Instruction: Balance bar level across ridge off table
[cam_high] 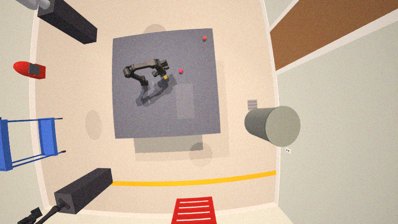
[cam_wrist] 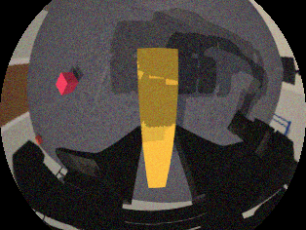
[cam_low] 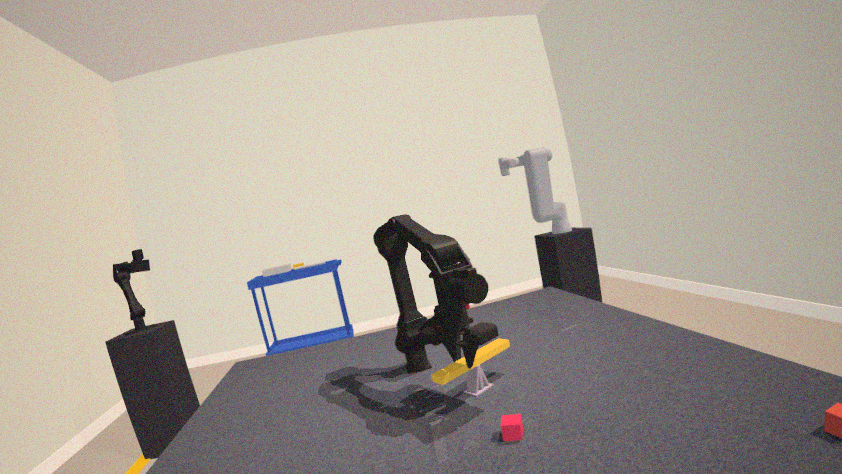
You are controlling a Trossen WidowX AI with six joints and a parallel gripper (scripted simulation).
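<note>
Right now the bar is 3 cm to the left of my gripper tip and 1 cm behind it. From my gripper tip the other things lie so: pink cube 20 cm ahead, 5 cm below, 2 cm to the left.
</note>
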